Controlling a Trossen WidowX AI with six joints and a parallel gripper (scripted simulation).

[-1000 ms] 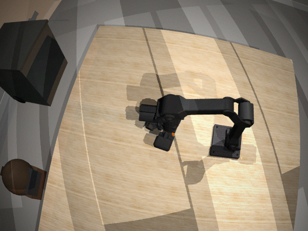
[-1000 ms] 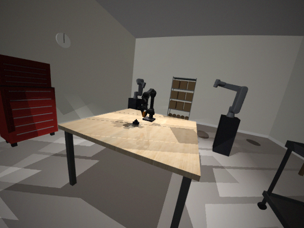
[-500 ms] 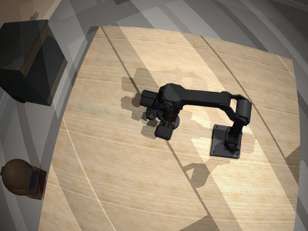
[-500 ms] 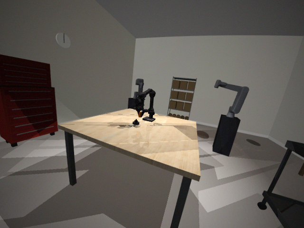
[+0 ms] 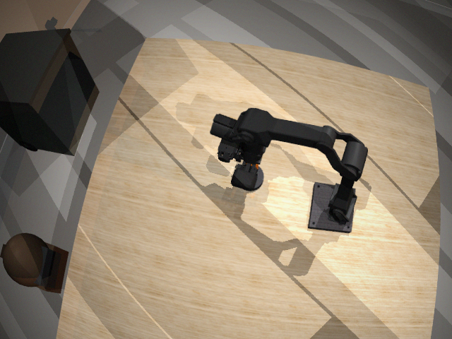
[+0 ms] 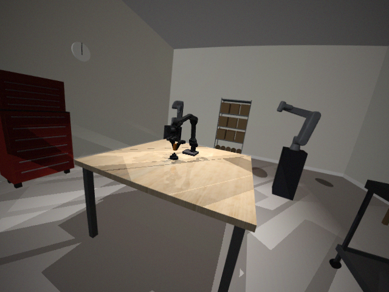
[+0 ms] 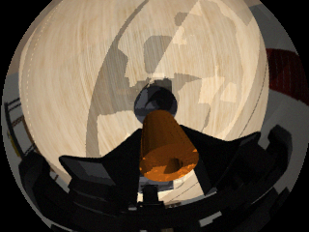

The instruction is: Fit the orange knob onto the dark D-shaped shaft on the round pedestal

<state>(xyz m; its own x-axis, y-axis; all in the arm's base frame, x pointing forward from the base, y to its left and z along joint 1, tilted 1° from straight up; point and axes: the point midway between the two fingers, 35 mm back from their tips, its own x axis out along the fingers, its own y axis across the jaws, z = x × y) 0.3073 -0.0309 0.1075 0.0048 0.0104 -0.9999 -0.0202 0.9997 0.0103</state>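
Now: gripper tip 60 mm above the dark round pedestal. Also, from my gripper tip: orange knob (20 mm above).
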